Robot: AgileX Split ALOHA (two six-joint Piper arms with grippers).
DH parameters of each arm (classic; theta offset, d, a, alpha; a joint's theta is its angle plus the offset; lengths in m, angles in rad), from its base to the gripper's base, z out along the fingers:
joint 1: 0 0.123 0 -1.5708
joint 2: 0.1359 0 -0.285 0
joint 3: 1.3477 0 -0.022 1.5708
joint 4: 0 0.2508 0 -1.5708
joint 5: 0 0 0.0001 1.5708
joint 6: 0 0.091 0 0
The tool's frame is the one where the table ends.
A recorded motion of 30 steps. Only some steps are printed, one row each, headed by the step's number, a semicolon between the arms.
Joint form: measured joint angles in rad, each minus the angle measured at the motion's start. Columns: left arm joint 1, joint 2, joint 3, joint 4, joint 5, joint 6; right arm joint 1, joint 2, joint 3, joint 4, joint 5, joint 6.
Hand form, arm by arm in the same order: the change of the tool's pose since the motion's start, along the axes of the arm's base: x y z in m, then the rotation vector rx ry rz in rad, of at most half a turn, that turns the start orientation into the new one. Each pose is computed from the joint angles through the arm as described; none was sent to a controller.
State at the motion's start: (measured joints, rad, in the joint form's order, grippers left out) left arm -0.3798 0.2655 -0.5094 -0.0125 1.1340 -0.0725; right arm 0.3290 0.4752 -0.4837 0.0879 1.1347 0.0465
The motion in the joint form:
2: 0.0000 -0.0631 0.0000 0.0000 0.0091 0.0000; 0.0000 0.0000 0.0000 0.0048 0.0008 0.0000
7: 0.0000 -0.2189 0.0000 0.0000 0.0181 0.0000; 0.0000 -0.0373 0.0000 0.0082 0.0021 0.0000
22: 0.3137 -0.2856 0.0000 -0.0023 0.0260 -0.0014; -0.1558 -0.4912 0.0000 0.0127 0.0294 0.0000
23: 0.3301 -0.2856 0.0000 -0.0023 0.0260 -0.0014; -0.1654 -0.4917 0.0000 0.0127 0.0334 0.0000
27: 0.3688 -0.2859 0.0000 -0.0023 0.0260 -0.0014; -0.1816 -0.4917 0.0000 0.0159 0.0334 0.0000
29: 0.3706 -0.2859 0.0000 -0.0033 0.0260 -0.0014; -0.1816 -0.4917 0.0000 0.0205 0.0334 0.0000
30: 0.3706 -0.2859 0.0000 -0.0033 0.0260 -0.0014; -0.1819 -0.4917 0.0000 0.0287 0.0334 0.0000
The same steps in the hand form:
2: -0.0093 0.0037 0.0010 -0.0200 -0.0502 -0.0001; -0.0002 0.0004 0.0000 0.0043 0.0023 0.0005
7: -0.0314 0.0125 0.0018 -0.0744 -0.1865 -0.0002; -0.0051 -0.0010 0.0021 0.0191 -0.0307 0.0011
22: -0.0417 0.0120 0.0006 -0.0606 -0.2535 0.3114; -0.0662 -0.0198 0.0107 0.1257 -0.4451 -0.1461
23: -0.0417 0.0118 0.0006 -0.0585 -0.2541 0.3277; -0.0664 -0.0197 0.0104 0.1226 -0.4424 -0.1552
27: -0.0417 0.0113 0.0006 -0.0537 -0.2558 0.3662; -0.0664 -0.0193 0.0104 0.1220 -0.4427 -0.1700
29: -0.0417 0.0112 0.0006 -0.0543 -0.2557 0.3675; -0.0665 -0.0189 0.0104 0.1262 -0.4417 -0.1684
30: -0.0417 0.0112 0.0006 -0.0543 -0.2557 0.3675; -0.0666 -0.0182 0.0105 0.1336 -0.4399 -0.1658

